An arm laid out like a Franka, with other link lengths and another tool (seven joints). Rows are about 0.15 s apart.
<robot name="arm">
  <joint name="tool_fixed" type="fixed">
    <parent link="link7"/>
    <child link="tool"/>
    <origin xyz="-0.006 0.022 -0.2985" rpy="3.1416 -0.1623 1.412"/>
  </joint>
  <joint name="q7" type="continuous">
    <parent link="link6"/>
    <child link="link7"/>
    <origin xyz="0.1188 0 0"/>
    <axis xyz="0 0 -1"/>
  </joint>
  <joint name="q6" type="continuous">
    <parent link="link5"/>
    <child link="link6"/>
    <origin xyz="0 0 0"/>
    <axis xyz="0 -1 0"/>
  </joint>
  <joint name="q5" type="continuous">
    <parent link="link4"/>
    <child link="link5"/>
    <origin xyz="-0.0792 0 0.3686"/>
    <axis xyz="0 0 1"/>
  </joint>
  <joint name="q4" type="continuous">
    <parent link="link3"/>
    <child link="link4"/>
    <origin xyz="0.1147 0 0"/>
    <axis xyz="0 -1 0"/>
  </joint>
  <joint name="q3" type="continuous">
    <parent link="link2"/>
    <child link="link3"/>
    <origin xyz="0 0 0.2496"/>
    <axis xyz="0 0 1"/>
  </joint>
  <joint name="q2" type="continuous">
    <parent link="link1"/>
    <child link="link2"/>
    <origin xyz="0 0 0"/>
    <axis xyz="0 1 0"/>
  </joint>
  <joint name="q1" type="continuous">
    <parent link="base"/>
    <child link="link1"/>
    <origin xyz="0 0 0.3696"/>
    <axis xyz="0 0 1"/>
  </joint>
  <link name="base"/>
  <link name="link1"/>
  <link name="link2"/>
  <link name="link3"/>
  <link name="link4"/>
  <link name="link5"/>
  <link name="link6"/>
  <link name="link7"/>
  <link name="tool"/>
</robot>
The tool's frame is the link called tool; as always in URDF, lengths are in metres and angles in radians. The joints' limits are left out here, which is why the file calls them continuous.
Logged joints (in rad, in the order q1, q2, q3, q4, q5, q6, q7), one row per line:
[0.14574, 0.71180, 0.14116, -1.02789, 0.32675, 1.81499, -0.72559]
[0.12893, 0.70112, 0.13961, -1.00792, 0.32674, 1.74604, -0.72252]
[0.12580, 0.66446, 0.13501, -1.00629, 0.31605, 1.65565, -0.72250]
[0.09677, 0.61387, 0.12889, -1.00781, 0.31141, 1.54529, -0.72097]
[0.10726, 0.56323, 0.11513, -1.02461, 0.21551, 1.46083, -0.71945]
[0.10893, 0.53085, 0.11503, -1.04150, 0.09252, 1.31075, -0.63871]
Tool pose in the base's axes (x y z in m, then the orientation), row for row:
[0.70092, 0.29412, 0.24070, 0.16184, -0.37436, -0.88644, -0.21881]
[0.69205, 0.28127, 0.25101, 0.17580, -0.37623, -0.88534, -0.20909]
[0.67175, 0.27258, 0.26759, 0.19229, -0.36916, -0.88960, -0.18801]
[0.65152, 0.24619, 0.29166, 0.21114, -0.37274, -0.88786, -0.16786]
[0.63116, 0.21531, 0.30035, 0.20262, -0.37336, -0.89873, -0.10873]
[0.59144, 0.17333, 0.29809, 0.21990, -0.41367, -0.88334, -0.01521]
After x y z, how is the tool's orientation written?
As a quaternion, w x y z.
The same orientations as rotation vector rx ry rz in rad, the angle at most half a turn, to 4 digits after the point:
[-1.0685, -2.5300, -0.6245]
[-1.0656, -2.5075, -0.5922]
[-1.0362, -2.4971, -0.5277]
[-1.0358, -2.4672, -0.4664]
[-1.0422, -2.5088, -0.3035]
[-1.1442, -2.4432, -0.0421]

